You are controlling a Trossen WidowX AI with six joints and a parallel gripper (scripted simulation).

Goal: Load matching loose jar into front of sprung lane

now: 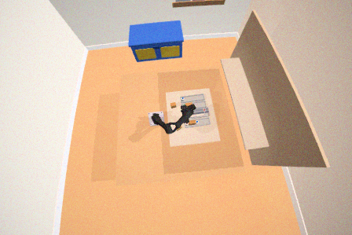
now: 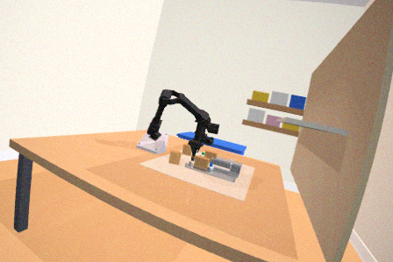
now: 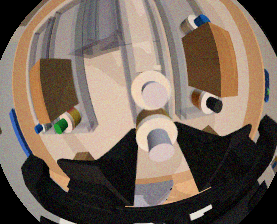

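Right now the grey lane rack is 16 cm ahead of my gripper tip, 5 cm to the left of it and 3 cm below it. The rest, counted from my gripper tip: tall board (63 cm ahead, 35 cm above, 11 cm to the left).
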